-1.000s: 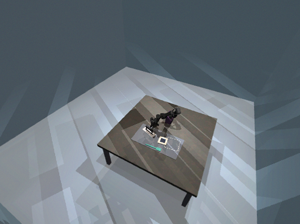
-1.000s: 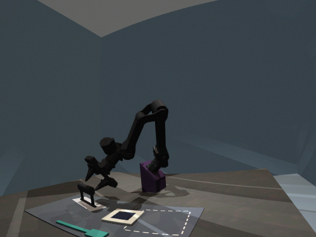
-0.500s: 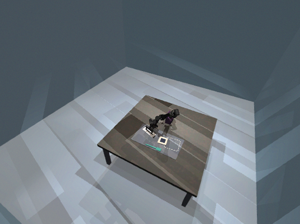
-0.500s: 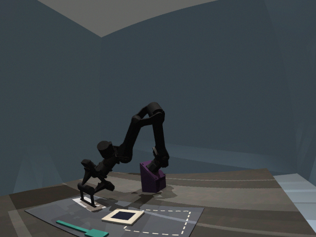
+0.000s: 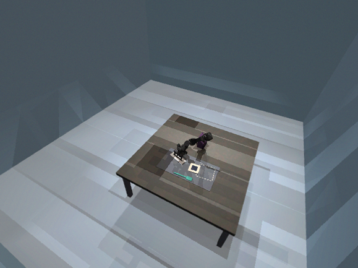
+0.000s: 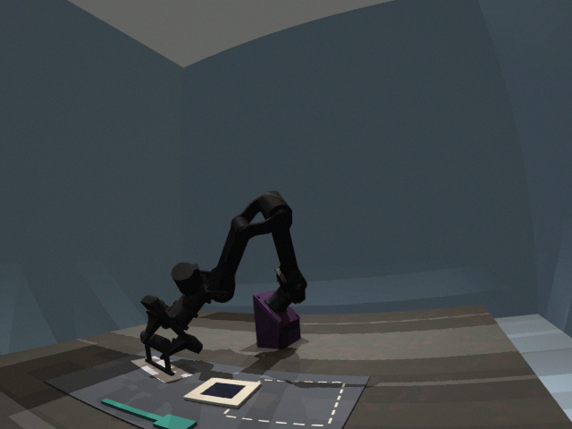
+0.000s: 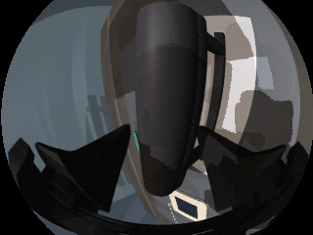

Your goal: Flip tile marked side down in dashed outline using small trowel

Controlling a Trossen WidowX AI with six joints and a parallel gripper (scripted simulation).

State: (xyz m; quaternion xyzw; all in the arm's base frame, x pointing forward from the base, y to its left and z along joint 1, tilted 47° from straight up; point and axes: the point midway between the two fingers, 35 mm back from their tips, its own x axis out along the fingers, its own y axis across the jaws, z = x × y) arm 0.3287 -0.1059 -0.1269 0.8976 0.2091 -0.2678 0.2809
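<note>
The trowel is 20 mm below my gripper tip, 20 mm behind it and 10 mm to the left of it. From my gripper tip the other things lie so: grey mat (150 mm to the left, 70 mm below, 50 mm ahead); tile (220 mm to the left, 50 mm below, 40 mm ahead); teal-green flat tool (190 mm ahead, 160 mm to the left, 50 mm below).
</note>
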